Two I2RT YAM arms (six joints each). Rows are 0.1 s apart.
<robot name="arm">
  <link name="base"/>
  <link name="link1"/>
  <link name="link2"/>
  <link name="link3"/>
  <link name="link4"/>
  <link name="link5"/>
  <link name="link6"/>
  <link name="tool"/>
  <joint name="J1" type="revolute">
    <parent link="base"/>
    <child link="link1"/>
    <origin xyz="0 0 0.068" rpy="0 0 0"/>
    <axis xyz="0 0 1"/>
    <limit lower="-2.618" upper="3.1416"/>
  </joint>
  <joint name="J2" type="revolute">
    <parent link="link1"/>
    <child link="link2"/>
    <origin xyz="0.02 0.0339 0.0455" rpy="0 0 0"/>
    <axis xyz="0 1 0"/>
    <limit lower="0" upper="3.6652"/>
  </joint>
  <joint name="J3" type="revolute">
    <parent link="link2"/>
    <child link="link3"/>
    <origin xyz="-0.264 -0.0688 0" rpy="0 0 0"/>
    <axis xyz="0 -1 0"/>
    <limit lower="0" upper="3.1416"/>
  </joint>
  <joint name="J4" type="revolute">
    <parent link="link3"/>
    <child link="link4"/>
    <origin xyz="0.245 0.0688 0.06" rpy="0 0 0"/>
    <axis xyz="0 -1 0"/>
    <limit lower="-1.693" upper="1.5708"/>
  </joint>
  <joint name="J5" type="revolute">
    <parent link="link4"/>
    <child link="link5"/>
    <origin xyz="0.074 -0.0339 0.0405" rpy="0 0 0"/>
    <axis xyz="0 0 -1"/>
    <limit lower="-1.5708" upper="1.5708"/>
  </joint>
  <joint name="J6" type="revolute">
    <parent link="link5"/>
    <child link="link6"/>
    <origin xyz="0.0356 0 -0.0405" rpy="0 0 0"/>
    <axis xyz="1 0 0"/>
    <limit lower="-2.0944" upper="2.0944"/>
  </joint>
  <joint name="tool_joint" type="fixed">
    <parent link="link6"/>
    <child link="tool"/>
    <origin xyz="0 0 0" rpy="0 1.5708 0"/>
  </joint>
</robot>
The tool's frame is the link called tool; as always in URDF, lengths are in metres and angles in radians.
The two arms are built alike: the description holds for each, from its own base.
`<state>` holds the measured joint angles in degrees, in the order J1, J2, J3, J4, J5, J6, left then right.
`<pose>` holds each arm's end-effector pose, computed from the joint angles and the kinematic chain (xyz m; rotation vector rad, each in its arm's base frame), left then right.
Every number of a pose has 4 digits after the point. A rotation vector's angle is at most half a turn.
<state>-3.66 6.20 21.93 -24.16 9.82 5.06 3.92 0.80 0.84 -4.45 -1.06 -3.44</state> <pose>0.0844 -0.0115 0.2502 0.2568 1.6981 -0.1291 0.1100 0.0082 0.1689 -0.1198 1.6434 0.0216</pose>
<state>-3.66 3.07 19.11 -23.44 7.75 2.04 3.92 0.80 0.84 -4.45 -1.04 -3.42</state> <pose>0.0831 -0.0101 0.2389 0.1853 1.6905 -0.1361 0.1100 0.0082 0.1689 -0.1193 1.6435 0.0216</pose>
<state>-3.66 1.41 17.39 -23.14 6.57 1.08 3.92 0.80 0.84 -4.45 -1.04 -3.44</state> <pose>0.0832 -0.0094 0.2315 0.1558 1.6895 -0.1309 0.1100 0.0082 0.1689 -0.1196 1.6435 0.0213</pose>
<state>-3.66 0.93 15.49 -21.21 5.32 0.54 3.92 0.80 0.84 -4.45 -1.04 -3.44</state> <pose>0.0864 -0.0088 0.2248 0.1315 1.6826 -0.1192 0.1100 0.0082 0.1689 -0.1196 1.6435 0.0213</pose>
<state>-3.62 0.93 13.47 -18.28 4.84 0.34 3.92 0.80 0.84 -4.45 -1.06 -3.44</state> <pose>0.0907 -0.0087 0.2186 0.1215 1.6675 -0.1138 0.1100 0.0082 0.1689 -0.1198 1.6434 0.0216</pose>
